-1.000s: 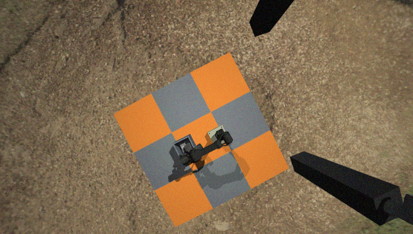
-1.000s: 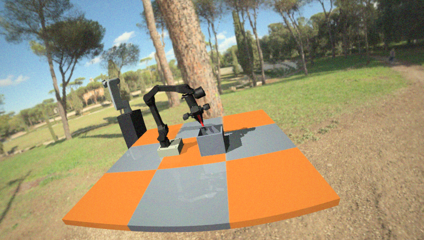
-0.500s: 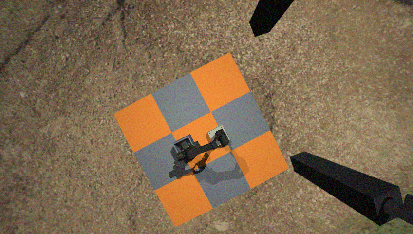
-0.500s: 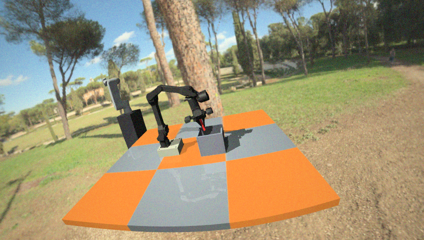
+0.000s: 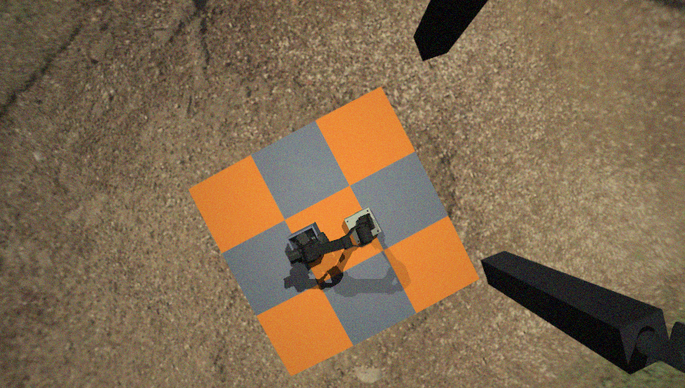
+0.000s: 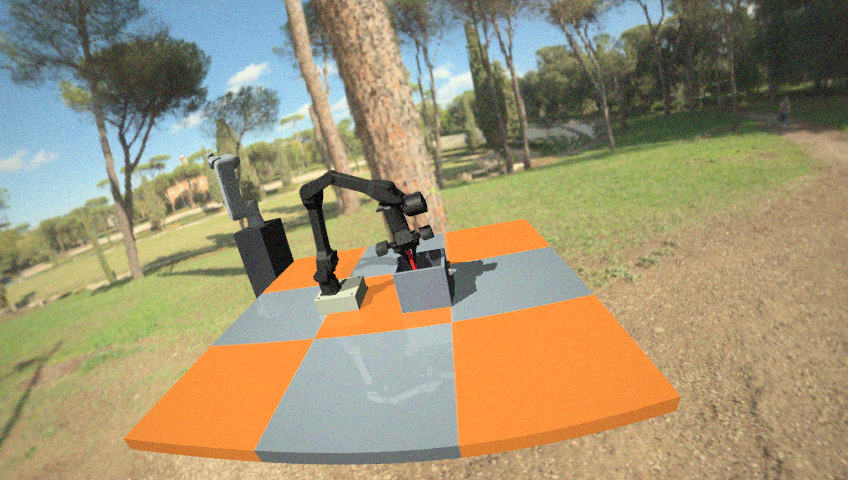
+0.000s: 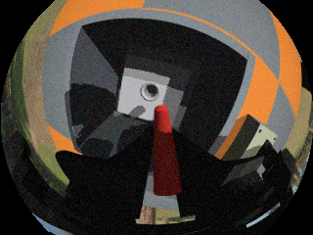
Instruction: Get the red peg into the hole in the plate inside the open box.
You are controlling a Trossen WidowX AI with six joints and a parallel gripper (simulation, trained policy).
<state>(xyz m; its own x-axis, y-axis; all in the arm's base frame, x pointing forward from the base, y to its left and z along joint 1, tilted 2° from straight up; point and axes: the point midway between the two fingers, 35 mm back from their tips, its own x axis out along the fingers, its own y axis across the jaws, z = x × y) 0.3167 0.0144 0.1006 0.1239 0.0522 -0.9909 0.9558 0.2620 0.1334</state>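
Now: gripper tip 1 cm to the left of the red peg and 2 cm below it. From my gripper tip the other things lie so: plate (3 cm ahead, 1 cm to the right, 8 cm below).
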